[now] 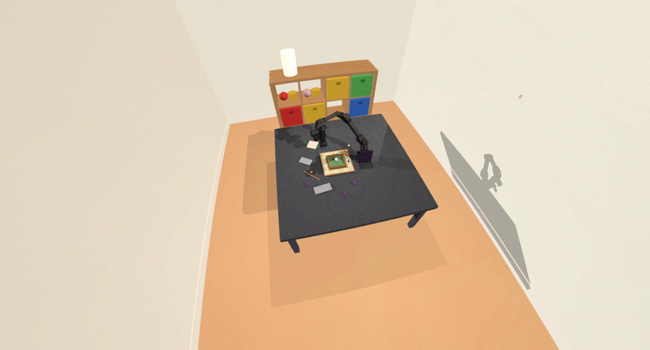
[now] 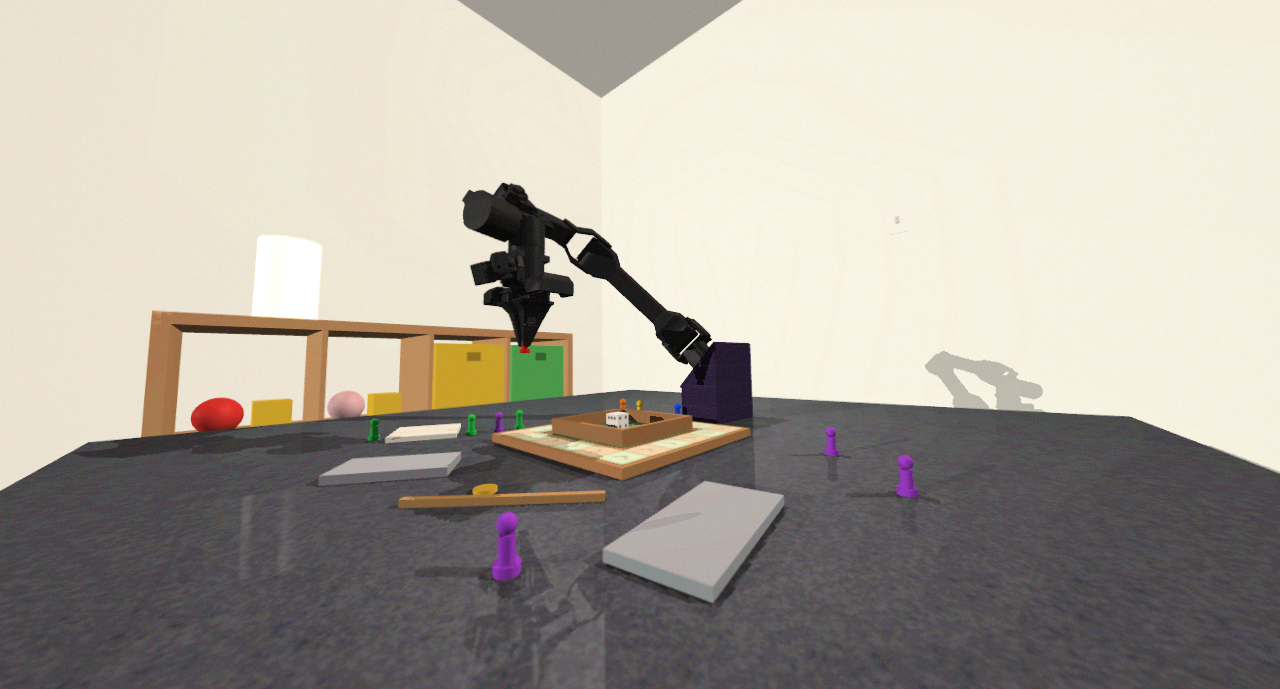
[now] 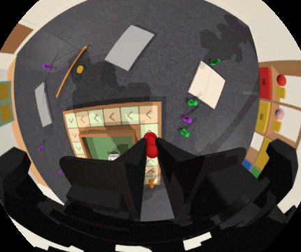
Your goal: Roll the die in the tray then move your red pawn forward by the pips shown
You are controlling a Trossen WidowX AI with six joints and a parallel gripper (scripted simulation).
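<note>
Now: the wooden stick 21 cm to the left of my gripper tip, 15 cm ahead of it and 14 cm below it. The rest, counted from my gripper tip: white die 12 cm below, 11 cm behind, 10 cm to the left; green-floored tray 14 cm below, 11 cm to the left, 11 cm behind; red pawn 1 cm above.
</note>
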